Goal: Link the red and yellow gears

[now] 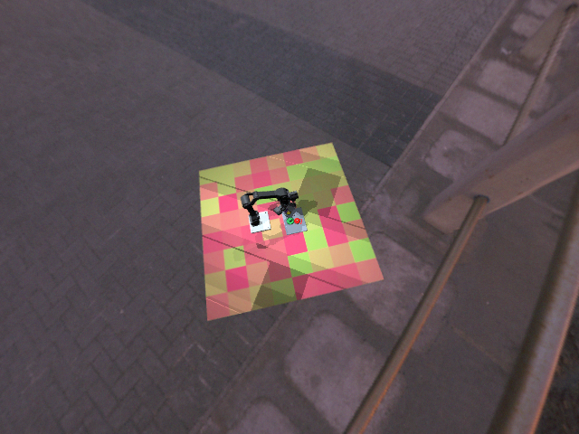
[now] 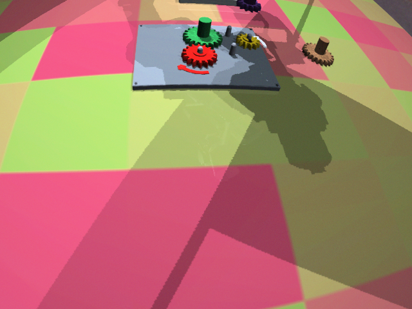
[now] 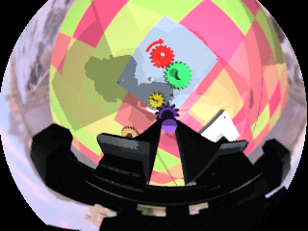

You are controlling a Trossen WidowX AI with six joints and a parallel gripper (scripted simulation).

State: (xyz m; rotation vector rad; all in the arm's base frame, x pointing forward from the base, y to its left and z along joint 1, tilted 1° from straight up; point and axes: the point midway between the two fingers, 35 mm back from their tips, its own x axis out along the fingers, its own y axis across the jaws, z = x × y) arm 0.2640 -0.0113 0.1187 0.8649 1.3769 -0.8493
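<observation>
The yellow gear lies 2 cm ahead of my gripper tip and 8 cm below it. The rest, counted from my gripper tip: purple gear 1 cm below; then green gear 1 cm ahead, 7 cm to the right, 7 cm below; then red gear 6 cm ahead, 9 cm to the right, 8 cm below.
</observation>
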